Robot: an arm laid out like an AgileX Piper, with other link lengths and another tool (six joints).
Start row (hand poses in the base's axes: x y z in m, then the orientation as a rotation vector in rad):
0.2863 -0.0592 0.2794 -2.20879 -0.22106 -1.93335
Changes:
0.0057 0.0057 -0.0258 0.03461 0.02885 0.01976
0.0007 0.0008 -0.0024 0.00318 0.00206 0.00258
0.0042 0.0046 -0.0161 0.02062 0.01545 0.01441
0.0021 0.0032 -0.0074 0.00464 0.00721 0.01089
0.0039 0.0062 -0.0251 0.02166 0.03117 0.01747
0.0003 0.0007 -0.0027 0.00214 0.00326 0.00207
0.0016 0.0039 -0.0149 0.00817 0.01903 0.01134
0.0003 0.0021 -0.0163 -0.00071 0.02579 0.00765
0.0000 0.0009 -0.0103 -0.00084 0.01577 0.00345
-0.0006 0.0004 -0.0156 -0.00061 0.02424 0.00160
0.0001 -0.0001 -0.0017 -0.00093 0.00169 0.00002
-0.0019 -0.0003 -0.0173 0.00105 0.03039 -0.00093
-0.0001 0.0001 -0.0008 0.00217 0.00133 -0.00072
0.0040 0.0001 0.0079 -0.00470 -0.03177 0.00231
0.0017 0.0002 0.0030 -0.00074 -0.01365 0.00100
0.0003 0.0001 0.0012 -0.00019 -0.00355 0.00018
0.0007 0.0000 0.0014 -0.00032 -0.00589 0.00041
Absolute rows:
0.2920 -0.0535 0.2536 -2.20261 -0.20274 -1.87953
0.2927 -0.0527 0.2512 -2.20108 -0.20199 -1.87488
0.2969 -0.0481 0.2351 -2.19403 -0.19433 -1.84360
0.2990 -0.0449 0.2277 -2.19190 -0.19997 -1.82834
0.3029 -0.0387 0.2026 -2.19554 -0.19139 -1.77764
0.3032 -0.0380 0.1999 -2.19584 -0.19087 -1.77225
0.3048 -0.0341 0.1850 -2.20076 -0.19105 -1.74245
0.3051 -0.0320 0.1687 -2.21889 -0.19375 -1.70931
0.3051 -0.0311 0.1584 -2.23064 -0.19442 -1.68971
0.3045 -0.0307 0.1428 -2.24964 -0.19082 -1.66115
0.3046 -0.0308 0.1411 -2.25164 -0.19124 -1.65943
0.3027 -0.0311 0.1238 -2.27500 -0.18192 -1.62432
0.3026 -0.0310 0.1230 -2.27474 -0.17895 -1.62255
0.3066 -0.0309 0.1309 -2.25238 -0.19328 -1.65954
0.3083 -0.0307 0.1339 -2.24166 -0.19832 -1.67500
0.3086 -0.0306 0.1351 -2.23889 -0.19954 -1.67905
0.3093 -0.0306 0.1365 -2.23423 -0.20169 -1.68570

